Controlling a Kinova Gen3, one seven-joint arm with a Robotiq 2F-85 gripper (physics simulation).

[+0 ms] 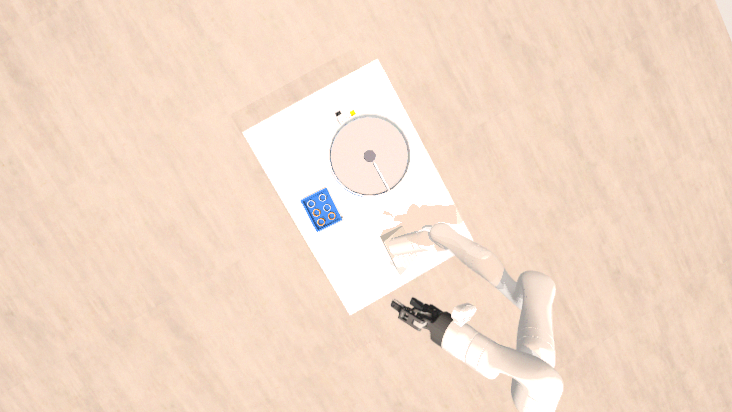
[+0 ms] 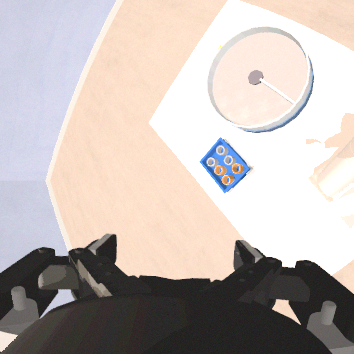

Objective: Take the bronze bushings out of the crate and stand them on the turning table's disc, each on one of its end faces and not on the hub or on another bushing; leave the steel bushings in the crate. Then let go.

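Pixels of known places: gripper, fingertip midpoint: [image 1: 401, 301] [image 2: 174, 250]; arm's base at its link origin: [image 1: 394, 246] [image 2: 330, 183].
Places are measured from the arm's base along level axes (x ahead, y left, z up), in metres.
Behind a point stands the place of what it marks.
The blue crate [image 1: 310, 215] @[z -0.073, x 0.317, y 0.335 m] [image 2: 214, 176] @[z -0.078, x 0.308, y 0.336 m] stands left of the turning table. Three bronze bushings, one of them at the crate's near corner [image 1: 321, 225] @[z -0.088, x 0.244, y 0.307 m], stand in its near part, and three steel bushings stand in its far part. All show as rings from above. The turning table's disc [image 1: 353, 138] @[z -0.063, x 0.592, y -0.031 m] [image 2: 235, 65] @[z -0.063, x 0.587, y -0.057 m] is pale, with a grey hub [image 1: 369, 155] @[z -0.055, x 0.479, y -0.071 m] [image 2: 255, 77] @[z -0.055, x 0.470, y -0.070 m] and a white line from hub to rim. No bushing shows on the disc. My gripper [image 1: 404, 301] @[z 0.605, x 0.028, y 0.088 m] [image 2: 174, 250] @[z 0.605, x 0.028, y 0.088 m] is open and empty, beyond the white surface's lower edge and well away from the crate.
The white surface [image 1: 281, 148] @[z -0.116, x 0.702, y 0.336 m] [image 2: 175, 120] @[z -0.116, x 0.700, y 0.342 m] carries the crate and turning table. A small black piece [image 1: 338, 113] @[z -0.091, x 0.746, y -0.013 m] and a yellow piece [image 1: 352, 113] @[z -0.057, x 0.709, y -0.076 m] lie beside the disc's far rim. My white arm [image 1: 535, 307] @[z 0.708, x -0.073, y -0.193 m] spans the lower right, its pale lower part over the surface's right corner.
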